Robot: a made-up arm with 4 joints. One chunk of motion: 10 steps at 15 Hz.
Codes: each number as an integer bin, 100 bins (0 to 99) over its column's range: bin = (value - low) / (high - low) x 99, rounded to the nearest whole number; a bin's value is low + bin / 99 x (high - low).
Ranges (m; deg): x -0.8..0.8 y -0.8..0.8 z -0.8..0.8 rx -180..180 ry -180..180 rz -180..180
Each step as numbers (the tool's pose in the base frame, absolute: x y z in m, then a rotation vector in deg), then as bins.
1 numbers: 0.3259 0.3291 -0.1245 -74.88 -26.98 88.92
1 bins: 70 70 42 29 42 74
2 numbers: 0.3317 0.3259 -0.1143 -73.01 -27.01 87.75
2 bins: 70 70 42 29 42 74
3 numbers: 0.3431 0.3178 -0.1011 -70.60 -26.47 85.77
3 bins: 71 69 43 30 42 73
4 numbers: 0.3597 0.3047 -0.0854 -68.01 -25.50 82.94
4 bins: 72 68 44 31 42 72
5 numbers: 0.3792 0.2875 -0.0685 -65.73 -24.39 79.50
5 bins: 73 67 45 31 43 71
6 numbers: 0.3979 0.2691 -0.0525 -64.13 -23.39 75.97
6 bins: 74 66 46 32 43 70
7 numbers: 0.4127 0.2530 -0.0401 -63.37 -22.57 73.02
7 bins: 75 65 47 32 43 70
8 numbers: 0.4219 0.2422 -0.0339 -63.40 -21.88 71.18
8 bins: 76 64 47 32 43 69
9 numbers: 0.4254 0.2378 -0.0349 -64.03 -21.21 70.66
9 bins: 76 64 47 32 44 69
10 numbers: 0.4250 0.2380 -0.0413 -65.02 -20.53 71.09
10 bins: 76 64 47 32 44 69
